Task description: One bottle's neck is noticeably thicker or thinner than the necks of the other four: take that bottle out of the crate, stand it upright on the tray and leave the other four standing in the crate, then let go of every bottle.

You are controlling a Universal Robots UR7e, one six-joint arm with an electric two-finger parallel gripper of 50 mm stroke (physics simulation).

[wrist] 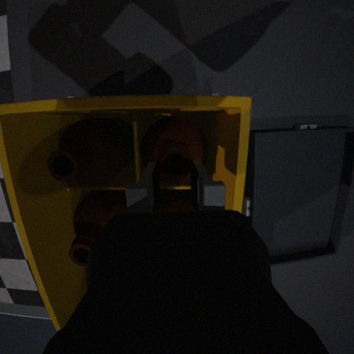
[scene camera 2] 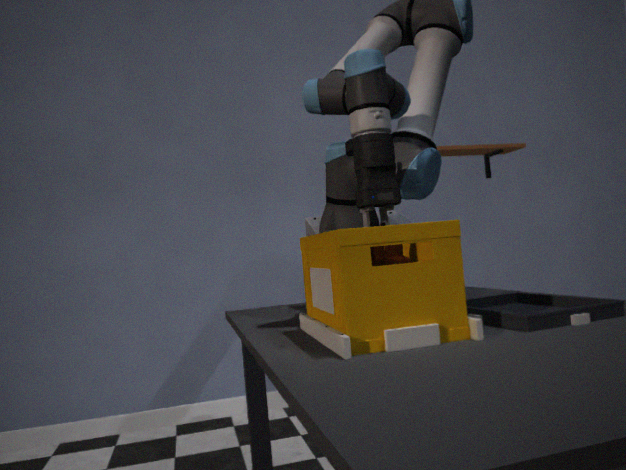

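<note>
The yellow crate point(scene camera 2: 404, 293) point(wrist: 125, 103) stands on the table, with reddish-brown bottles inside. My gripper point(scene camera 2: 375, 217) point(wrist: 174, 173) points down over the crate and is shut on the neck of the bottle point(wrist: 175, 142) in the upper right compartment of the wrist view. That bottle is inside the crate; its base is hidden. Another bottle point(wrist: 102, 150) is in the upper left compartment, and one point(wrist: 97, 212) is below it. Part of a further bottle point(wrist: 175, 201) shows between the fingers, beyond the divider. The gripper body hides the rest. The dark tray point(scene camera 2: 525, 322) point(wrist: 300, 195) holds no bottle.
Low white blocks point(scene camera 2: 412, 337) stand against the crate's base. The tray is on the table point(scene camera 2: 455, 399) to the right of the crate, with a small white block point(scene camera 2: 579, 319) at its edge. A brown wall shelf point(scene camera 2: 480, 149) is behind the arm. The crate has yellow dividers point(wrist: 135, 150).
</note>
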